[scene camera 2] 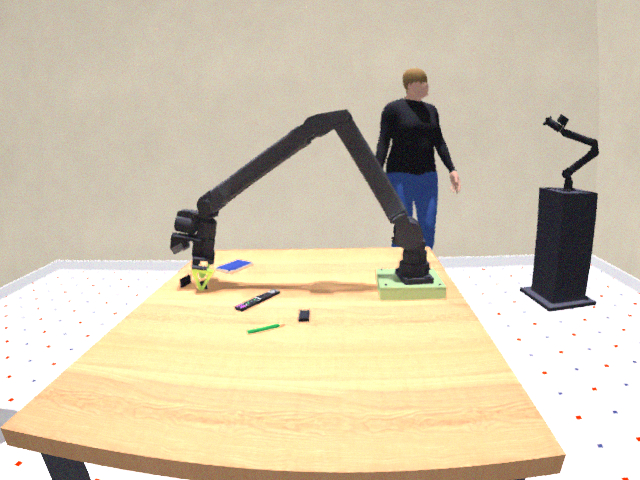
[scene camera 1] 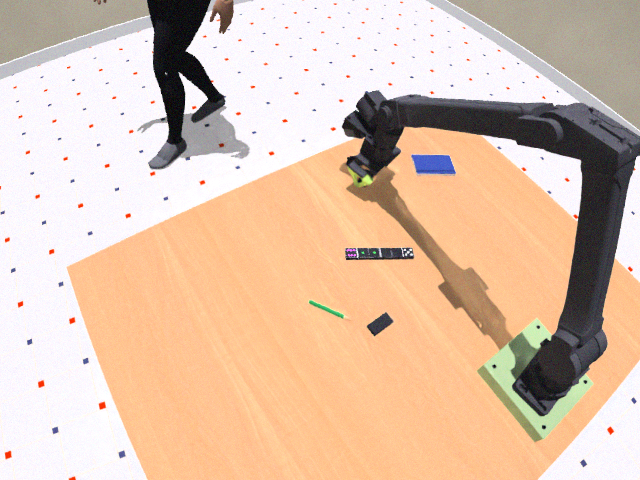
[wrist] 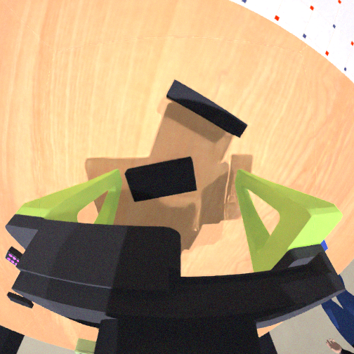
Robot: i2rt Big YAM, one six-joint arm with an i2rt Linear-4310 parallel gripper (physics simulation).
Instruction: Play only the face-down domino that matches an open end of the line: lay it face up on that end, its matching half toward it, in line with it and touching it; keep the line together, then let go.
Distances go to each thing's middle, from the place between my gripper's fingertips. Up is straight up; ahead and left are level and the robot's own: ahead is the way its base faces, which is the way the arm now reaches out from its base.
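Scene:
Blue book (scene camera 1: pixel 425 165) seen 18 cm to the right of my hand and 8 cm behind it.

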